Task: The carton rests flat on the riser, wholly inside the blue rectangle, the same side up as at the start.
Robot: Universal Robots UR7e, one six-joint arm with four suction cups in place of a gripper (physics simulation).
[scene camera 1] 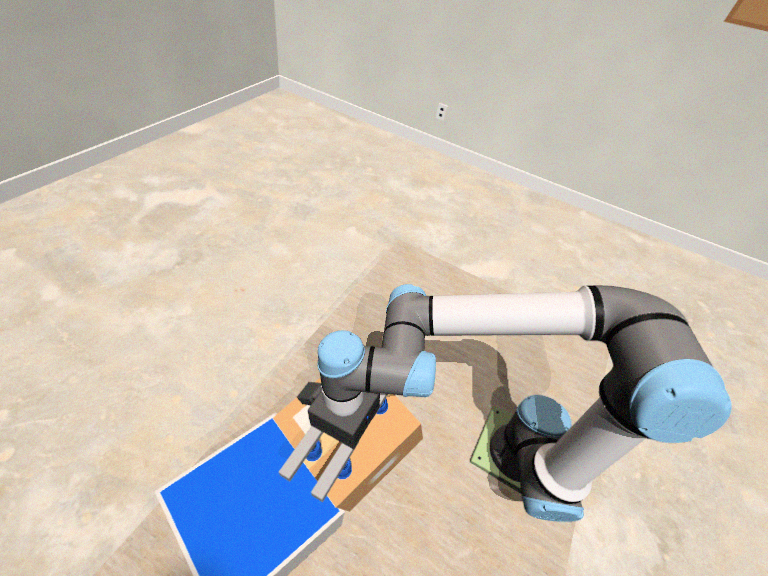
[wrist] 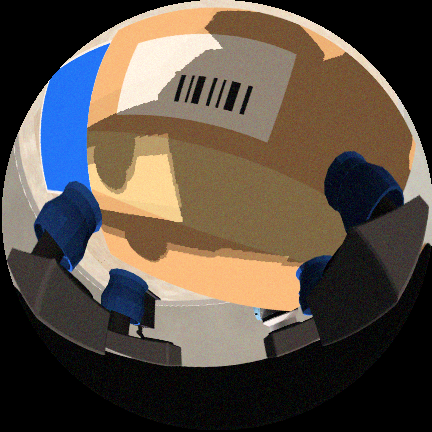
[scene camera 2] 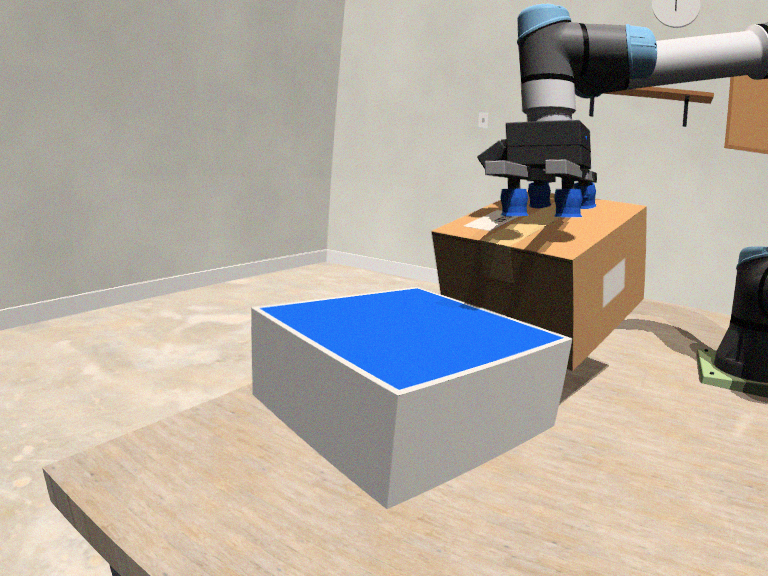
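Note:
The brown carton has a barcode label on its top face. It hangs level beside the far right edge of the riser, outside the blue rectangle. My suction gripper sits on the carton's top near the edge that faces the riser. Two of its blue cups press on the carton and two reach past that edge. The white riser carries the blue rectangle, which has nothing on it. The riser hides the carton's lower near edge in scene camera 2.
The arm's base stands on a green plate to the right of the carton, and the arm reaches over from there. Grey walls with a white skirting and a wall socket stand behind.

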